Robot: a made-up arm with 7 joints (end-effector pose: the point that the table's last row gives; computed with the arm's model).
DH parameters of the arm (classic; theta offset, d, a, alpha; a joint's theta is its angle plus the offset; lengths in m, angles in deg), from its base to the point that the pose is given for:
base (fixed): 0 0 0 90
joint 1: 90 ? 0 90
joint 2: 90 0 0 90
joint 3: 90 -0.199 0 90
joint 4: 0 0 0 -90
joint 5: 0 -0.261 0 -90
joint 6: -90 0 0 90
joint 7: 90 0 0 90
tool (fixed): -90 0 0 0
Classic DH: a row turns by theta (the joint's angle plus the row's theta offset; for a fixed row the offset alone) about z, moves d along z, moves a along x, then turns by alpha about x.
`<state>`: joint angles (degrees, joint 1 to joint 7).
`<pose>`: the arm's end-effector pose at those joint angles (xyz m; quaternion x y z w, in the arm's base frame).
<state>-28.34 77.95 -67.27 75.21 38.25 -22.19 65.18</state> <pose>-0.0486 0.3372 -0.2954 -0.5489 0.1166 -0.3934 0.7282</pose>
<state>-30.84 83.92 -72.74 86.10 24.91 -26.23 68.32</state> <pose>-0.0722 0.3152 -0.2716 -0.6334 0.1896 -0.4615 0.5915</pose>
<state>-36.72 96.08 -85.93 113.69 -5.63 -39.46 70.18</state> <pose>-0.1222 0.2449 -0.1922 -0.7976 0.1820 -0.5236 0.2376</pose>
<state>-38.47 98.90 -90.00 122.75 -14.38 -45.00 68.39</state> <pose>-0.1294 0.2171 -0.1628 -0.8351 0.1137 -0.5182 0.1453</pose>
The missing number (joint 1, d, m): -0.126
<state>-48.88 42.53 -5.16 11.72 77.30 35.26 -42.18</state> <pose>-0.2201 0.4298 -0.2622 0.5445 0.4623 0.3438 0.6095</pose>
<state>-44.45 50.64 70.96 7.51 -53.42 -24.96 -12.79</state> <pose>-0.1779 0.5004 -0.1972 0.5547 0.0363 -0.1728 0.8131</pose>
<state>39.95 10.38 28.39 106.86 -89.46 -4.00 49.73</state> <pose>0.2326 0.2650 0.0645 0.6118 -0.4361 -0.3087 0.5833</pose>
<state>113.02 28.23 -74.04 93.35 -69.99 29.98 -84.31</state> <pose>0.2300 -0.0078 0.1756 -0.4394 0.5626 -0.1967 0.6721</pose>
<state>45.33 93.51 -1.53 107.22 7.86 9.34 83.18</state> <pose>0.1746 0.2479 0.1778 0.2808 -0.2992 -0.6958 0.5894</pose>
